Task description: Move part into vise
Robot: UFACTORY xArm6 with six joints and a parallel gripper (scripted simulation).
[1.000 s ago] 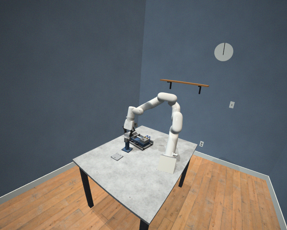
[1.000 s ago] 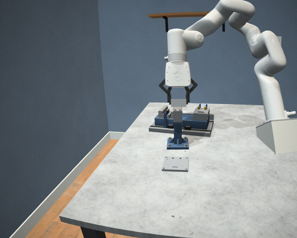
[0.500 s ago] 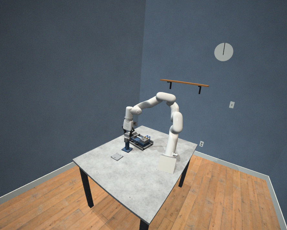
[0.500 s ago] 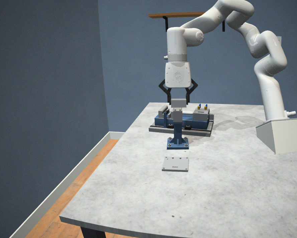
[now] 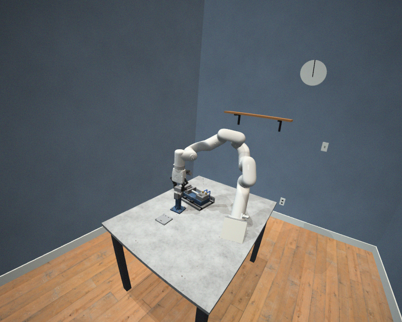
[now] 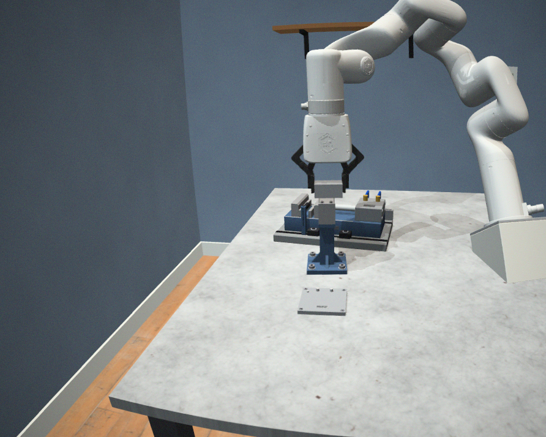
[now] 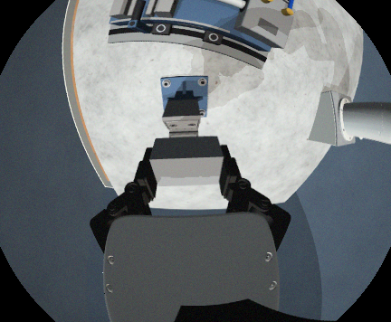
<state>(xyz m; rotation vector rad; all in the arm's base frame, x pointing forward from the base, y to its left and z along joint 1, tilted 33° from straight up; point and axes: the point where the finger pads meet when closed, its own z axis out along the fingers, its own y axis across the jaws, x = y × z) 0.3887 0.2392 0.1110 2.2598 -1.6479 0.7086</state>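
The part lies 20 mm below my hand. From my hand the other things lie so: cylinder rod (200 mm to the right, 120 mm below, 10 mm ahead); then work stop post (140 mm below, 130 mm to the right, 100 mm ahead); then work stop (150 mm to the right, 110 mm below, 100 mm ahead).
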